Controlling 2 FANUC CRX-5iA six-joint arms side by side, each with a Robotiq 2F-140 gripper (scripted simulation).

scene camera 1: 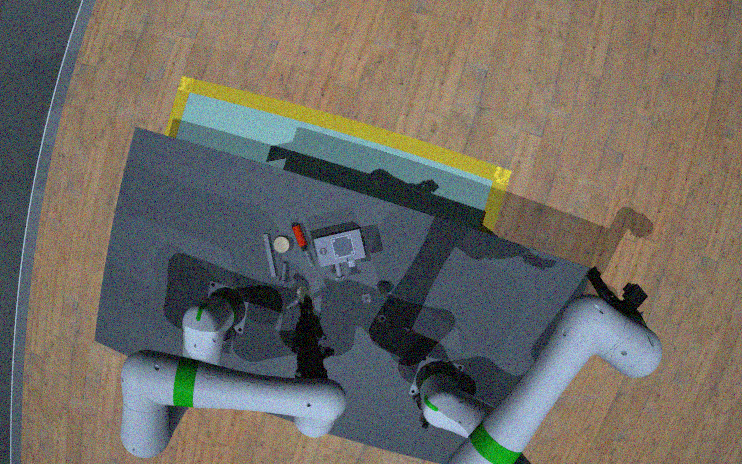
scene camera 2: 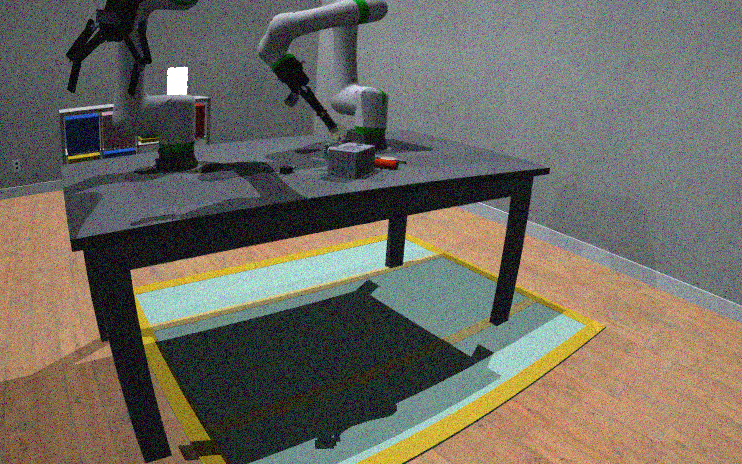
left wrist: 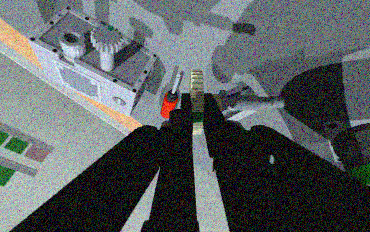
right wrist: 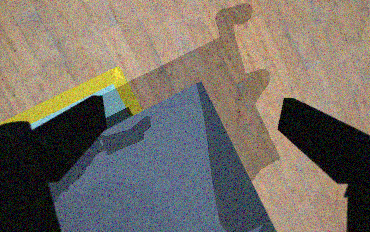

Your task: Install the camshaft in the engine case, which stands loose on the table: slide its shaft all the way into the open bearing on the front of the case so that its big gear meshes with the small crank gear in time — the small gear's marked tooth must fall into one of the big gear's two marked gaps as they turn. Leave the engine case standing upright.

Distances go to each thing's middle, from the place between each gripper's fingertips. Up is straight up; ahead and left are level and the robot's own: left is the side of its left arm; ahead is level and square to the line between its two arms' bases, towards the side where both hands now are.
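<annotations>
My left gripper (scene camera 1: 305, 300) is 8 cm above the crank gear (left wrist: 106, 38), and I find it 7 cm to the left of the gear and 11 cm short of it.
Counted from my right hand (scene camera 2: 100, 92), the crank gear is 74 cm to the left of the hand, 25 cm below it and 26 cm behind it.
</annotations>
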